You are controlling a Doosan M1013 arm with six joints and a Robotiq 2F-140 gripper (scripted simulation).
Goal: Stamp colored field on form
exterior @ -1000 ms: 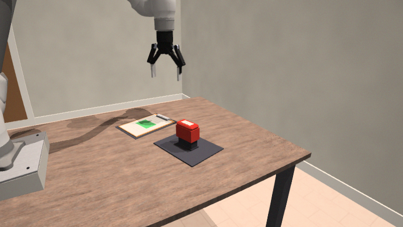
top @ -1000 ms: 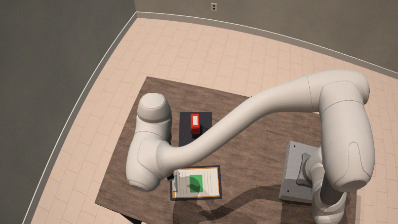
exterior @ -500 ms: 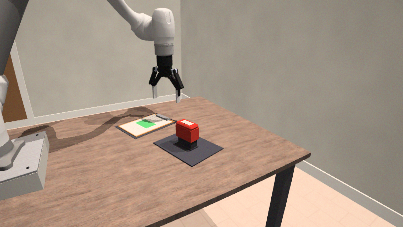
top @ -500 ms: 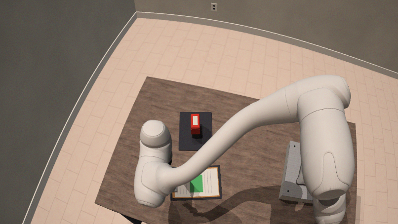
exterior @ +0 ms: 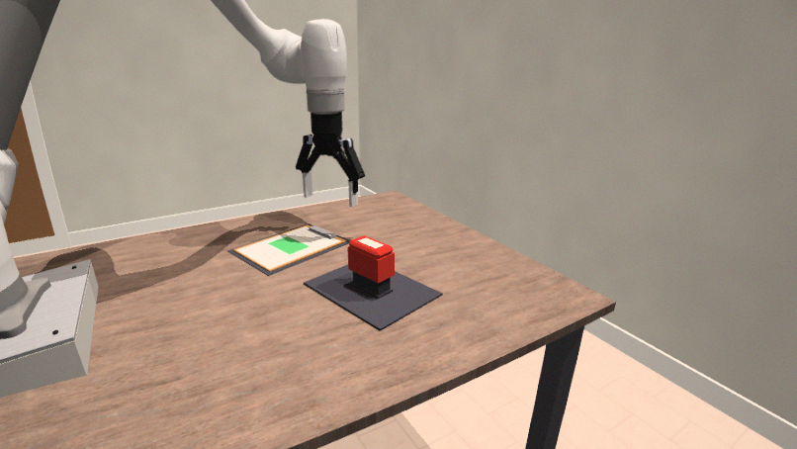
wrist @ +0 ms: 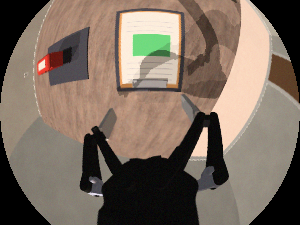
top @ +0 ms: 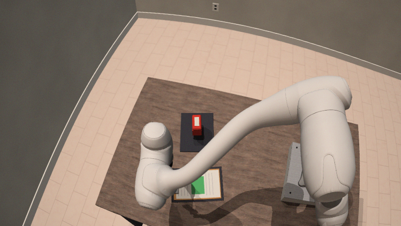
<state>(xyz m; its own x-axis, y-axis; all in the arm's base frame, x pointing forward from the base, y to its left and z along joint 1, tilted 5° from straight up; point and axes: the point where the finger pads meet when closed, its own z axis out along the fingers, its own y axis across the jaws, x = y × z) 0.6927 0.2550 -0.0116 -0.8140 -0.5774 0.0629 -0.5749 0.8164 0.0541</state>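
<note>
Now: hand 20 mm past the stamp, 320 mm to the left of it and 50 mm above it. Round my hand: mat 20 mm behind, 320 mm to the right, 100 mm below; clipboard 110 mm behind, 40 mm to the right, 90 mm below.
</note>
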